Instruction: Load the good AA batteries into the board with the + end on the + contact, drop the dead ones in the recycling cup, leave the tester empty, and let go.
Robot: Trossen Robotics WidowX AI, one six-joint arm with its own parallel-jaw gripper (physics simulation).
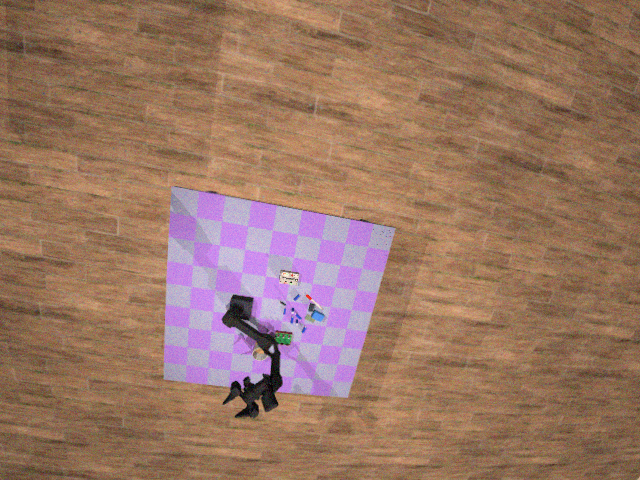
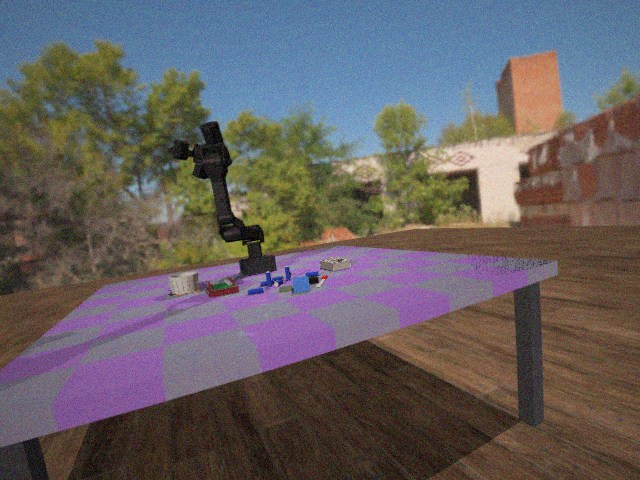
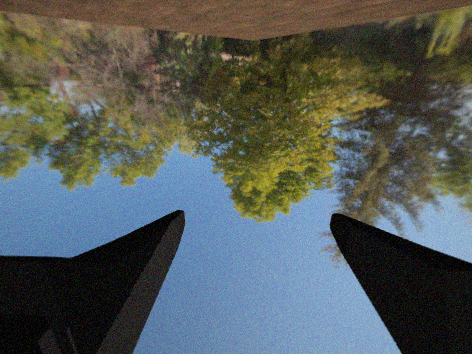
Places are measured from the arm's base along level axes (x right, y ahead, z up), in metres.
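Pixels of known places: gripper, fingertip midpoint: [image 1: 228,410] [image 3: 257,218]; arm's base at its link origin: [image 1: 238,309] [image 2: 255,257].
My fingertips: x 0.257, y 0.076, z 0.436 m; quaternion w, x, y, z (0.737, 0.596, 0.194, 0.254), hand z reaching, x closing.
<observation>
Ahead of a thing's pixels: the offset from my fingertips to its top centre. Level surfaces: height alone.
My gripper [image 1: 230,410] [image 3: 257,218] is open and empty, raised high and out past the table edge beside the cup. The pale round cup @(dx +0.054, dy +0.075, dz -0.435 m) [image 1: 258,353] [image 2: 184,283] stands near the arm. Beside it lies a green board with red sides @(dx -0.044, dy +0.211, dz -0.457 m) [image 1: 283,337] [image 2: 222,288]. A cream box with small markings @(dx -0.474, dy +0.209, dz -0.452 m) [image 1: 288,277] [image 2: 335,264], perhaps the tester, lies at the other end of the group. Several blue batteries lie or stand between them, among them one lying battery @(dx -0.117, dy +0.342, dz -0.481 m) [image 1: 303,329] [image 2: 255,291] and another lying battery @(dx -0.343, dy +0.270, dz -0.481 m) [image 1: 296,297] [image 2: 312,273]. Battery ends and slot contents are too small to tell.
A blue block @(dx -0.230, dy +0.417, dz -0.465 m) [image 1: 317,315] [image 2: 301,284] stands beside the batteries, with a red-and-white stick @(dx -0.318, dy +0.384, dz -0.487 m) [image 1: 308,297] [image 2: 322,281] and a dark object @(dx -0.282, dy +0.370, dz -0.477 m) [image 1: 312,306] close by. The arm's base [image 1: 241,304] [image 2: 257,264] stands on the checkered table @(dz -0.495 m) [image 1: 206,206] [image 2: 206,356].
</observation>
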